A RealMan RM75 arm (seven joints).
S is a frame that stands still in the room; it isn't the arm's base.
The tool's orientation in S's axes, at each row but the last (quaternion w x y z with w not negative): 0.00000, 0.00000, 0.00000, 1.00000; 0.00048, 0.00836, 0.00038, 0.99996; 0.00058, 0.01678, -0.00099, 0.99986; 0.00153, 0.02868, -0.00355, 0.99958; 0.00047, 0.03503, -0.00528, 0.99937; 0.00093, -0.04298, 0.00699, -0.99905
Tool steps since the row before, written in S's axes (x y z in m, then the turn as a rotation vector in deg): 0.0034, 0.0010, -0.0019, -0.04, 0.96, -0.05; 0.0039, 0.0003, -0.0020, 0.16, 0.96, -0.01; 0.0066, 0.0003, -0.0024, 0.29, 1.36, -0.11; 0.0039, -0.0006, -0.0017, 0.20, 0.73, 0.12; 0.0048, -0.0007, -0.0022, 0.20, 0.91, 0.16; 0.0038, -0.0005, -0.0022, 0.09, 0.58, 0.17
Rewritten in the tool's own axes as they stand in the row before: -0.0034, -0.0010, -0.0019, 0.04, -0.96, -0.05; -0.0039, -0.0003, -0.0019, -0.16, -0.96, -0.01; -0.0067, -0.0003, -0.0022, -0.29, -1.36, -0.10; -0.0040, 0.0006, -0.0015, -0.19, -0.73, 0.13; -0.0049, 0.0007, -0.0019, -0.19, -0.91, 0.16; -0.0040, 0.0005, -0.0019, -0.08, -0.58, 0.17
